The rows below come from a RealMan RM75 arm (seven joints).
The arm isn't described. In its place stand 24 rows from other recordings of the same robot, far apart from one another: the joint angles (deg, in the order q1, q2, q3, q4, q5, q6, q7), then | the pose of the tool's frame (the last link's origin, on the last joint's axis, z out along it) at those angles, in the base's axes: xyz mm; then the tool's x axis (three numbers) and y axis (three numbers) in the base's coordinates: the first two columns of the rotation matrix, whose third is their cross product.
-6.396, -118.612, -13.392, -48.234, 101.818, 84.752, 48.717 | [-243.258, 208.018, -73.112, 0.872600, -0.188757, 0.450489, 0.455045, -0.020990, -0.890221]
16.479, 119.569, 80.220, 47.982, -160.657, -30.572, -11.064 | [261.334, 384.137, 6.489, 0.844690, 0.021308, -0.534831, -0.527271, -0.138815, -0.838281]
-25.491, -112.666, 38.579, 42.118, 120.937, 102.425, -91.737 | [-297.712, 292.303, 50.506, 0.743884, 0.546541, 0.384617, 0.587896, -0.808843, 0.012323]
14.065, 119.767, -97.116, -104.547, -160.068, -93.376, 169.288 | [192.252, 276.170, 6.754, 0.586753, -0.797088, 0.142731, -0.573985, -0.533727, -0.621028]
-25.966, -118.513, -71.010, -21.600, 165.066, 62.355, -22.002 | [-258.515, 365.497, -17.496, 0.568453, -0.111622, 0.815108, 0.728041, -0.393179, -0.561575]
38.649, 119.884, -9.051, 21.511, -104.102, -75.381, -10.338 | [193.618, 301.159, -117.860, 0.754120, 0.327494, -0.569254, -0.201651, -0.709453, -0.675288]
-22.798, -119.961, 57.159, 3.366, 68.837, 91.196, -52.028 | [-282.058, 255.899, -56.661, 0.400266, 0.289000, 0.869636, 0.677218, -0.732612, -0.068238]
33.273, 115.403, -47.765, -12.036, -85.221, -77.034, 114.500 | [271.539, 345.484, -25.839, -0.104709, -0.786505, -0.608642, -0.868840, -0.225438, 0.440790]
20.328, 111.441, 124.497, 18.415, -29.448, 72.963, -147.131 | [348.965, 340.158, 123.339, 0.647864, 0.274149, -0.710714, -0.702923, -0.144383, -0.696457]
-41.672, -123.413, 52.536, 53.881, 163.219, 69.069, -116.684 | [-254.636, 402.029, 0.345, 0.805886, 0.559399, -0.193960, 0.383829, -0.743044, -0.548234]
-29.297, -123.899, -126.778, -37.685, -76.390, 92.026, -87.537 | [-212.288, 305.574, -48.322, 0.688692, 0.455874, 0.563810, 0.462676, -0.875024, 0.142352]
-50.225, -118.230, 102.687, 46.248, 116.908, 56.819, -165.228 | [-126.001, 375.075, -119.145, 0.570252, 0.821070, 0.025643, 0.804870, -0.552212, -0.217360]
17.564, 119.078, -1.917, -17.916, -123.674, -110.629, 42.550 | [313.146, 215.916, 8.674, 0.569623, -0.002482, -0.821902, -0.481572, -0.811372, -0.331306]
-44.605, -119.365, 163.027, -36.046, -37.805, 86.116, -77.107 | [-280.592, 379.668, 48.769, 0.584988, 0.329698, 0.741005, 0.732293, -0.607439, -0.307839]
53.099, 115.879, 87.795, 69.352, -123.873, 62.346, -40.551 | [13.164, 400.148, -46.192, 0.979808, -0.170855, -0.103845, -0.195358, -0.928644, -0.315366]
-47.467, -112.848, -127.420, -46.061, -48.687, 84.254, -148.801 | [-187.444, 413.799, 29.162, 0.406762, 0.889444, 0.208408, 0.913470, -0.393297, -0.104358]
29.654, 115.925, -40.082, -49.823, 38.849, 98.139, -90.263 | [304.224, 306.203, 36.638, 0.873446, -0.485548, -0.036535, -0.486554, -0.867412, -0.104218]
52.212, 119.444, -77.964, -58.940, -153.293, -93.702, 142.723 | [145.808, 378.741, -26.111, 0.709926, -0.548433, 0.441845, -0.440456, -0.835284, -0.329088]
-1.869, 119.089, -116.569, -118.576, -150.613, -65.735, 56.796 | [115.160, 227.912, -34.327, 0.231236, 0.852286, 0.469188, 0.968026, -0.249756, -0.023401]
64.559, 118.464, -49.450, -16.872, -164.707, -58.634, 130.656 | [205.606, 426.818, -67.144, 0.702071, -0.674197, 0.229249, -0.540627, -0.714166, -0.444623]
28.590, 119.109, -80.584, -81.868, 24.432, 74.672, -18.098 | [199.059, 374.998, 21.035, 0.646556, -0.757334, -0.091705, -0.622545, -0.454325, -0.637202]
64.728, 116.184, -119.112, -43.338, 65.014, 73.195, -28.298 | [102.981, 342.490, -125.722, 0.769335, -0.388606, 0.507060, -0.384506, -0.915517, -0.118254]
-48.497, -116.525, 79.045, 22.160, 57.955, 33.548, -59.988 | [-183.278, 468.842, -34.647, 0.849353, 0.165793, 0.501111, 0.484871, -0.620216, -0.616630]
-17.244, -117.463, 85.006, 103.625, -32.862, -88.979, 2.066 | [-177.406, 307.389, 40.428, 0.484924, 0.855796, 0.180174, 0.787308, -0.337481, -0.515996]
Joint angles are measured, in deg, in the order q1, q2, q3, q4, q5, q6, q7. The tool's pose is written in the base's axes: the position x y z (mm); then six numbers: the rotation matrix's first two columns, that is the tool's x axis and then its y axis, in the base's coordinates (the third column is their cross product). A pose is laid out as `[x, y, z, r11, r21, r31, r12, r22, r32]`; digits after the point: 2 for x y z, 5 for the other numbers.
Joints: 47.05 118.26 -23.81 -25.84 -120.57 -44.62 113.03
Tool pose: [266.20, 456.16, 16.99, 0.27884, -0.57604, -0.76839, -0.96032, -0.17212, -0.21945]
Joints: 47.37 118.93 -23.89 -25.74 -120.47 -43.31 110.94
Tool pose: [264.29, 456.81, 12.09, 0.30967, -0.56864, -0.76207, -0.95084, -0.18359, -0.24939]
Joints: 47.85 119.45 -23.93 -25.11 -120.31 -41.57 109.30
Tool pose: [262.82, 457.82, 6.55, 0.32944, -0.56455, -0.75681, -0.94407, -0.18501, -0.27294]
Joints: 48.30 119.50 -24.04 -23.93 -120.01 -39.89 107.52
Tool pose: [263.04, 458.76, 2.38, 0.34938, -0.56290, -0.74906, -0.93655, -0.18546, -0.29746]
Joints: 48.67 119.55 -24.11 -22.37 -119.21 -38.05 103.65
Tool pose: [264.16, 458.80, -2.98, 0.39212, -0.55667, -0.73236, -0.91888, -0.19928, -0.34051]
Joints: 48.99 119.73 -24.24 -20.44 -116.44 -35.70 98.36
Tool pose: [265.03, 458.83, -9.04, 0.42844, -0.54129, -0.72349, -0.90187, -0.20703, -0.37918]
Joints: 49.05 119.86 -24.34 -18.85 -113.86 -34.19 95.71
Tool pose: [266.62, 457.52, -14.20, 0.42508, -0.53778, -0.72808, -0.90295, -0.19578, -0.38257]
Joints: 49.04 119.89 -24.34 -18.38 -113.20 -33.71 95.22
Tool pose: [267.57, 456.92, -15.69, 0.42008, -0.53858, -0.73038, -0.90498, -0.18882, -0.38126]
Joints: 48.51 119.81 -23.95 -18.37 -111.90 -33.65 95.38
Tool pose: [271.69, 455.72, -13.10, 0.39173, -0.53359, -0.74955, -0.91736, -0.16394, -0.36272]
